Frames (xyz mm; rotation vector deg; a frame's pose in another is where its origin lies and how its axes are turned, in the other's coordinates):
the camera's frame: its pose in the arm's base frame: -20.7 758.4 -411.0 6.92 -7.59 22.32
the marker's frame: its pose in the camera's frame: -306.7 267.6 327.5 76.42 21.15 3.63
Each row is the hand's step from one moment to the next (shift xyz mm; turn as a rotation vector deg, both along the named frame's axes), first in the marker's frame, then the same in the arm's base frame.
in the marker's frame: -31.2 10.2 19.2 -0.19 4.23 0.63
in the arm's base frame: -13.2 -32.5 14.6 0.05 0.02 4.28
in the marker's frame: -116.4 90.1 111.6 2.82 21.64 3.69
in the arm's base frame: -27.0 -144.8 111.5 3.55 2.05 21.75
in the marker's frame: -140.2 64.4 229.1 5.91 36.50 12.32
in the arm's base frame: 27.5 -254.3 104.2 10.64 -0.57 37.49
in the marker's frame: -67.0 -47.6 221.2 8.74 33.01 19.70
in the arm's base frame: 85.2 -219.7 -11.7 17.55 -5.08 34.93
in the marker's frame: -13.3 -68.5 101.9 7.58 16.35 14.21
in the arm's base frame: 55.1 -97.3 -52.4 13.99 -3.98 17.75
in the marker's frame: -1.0 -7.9 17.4 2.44 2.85 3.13
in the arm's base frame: 10.2 -15.3 -5.3 3.72 -0.51 3.12
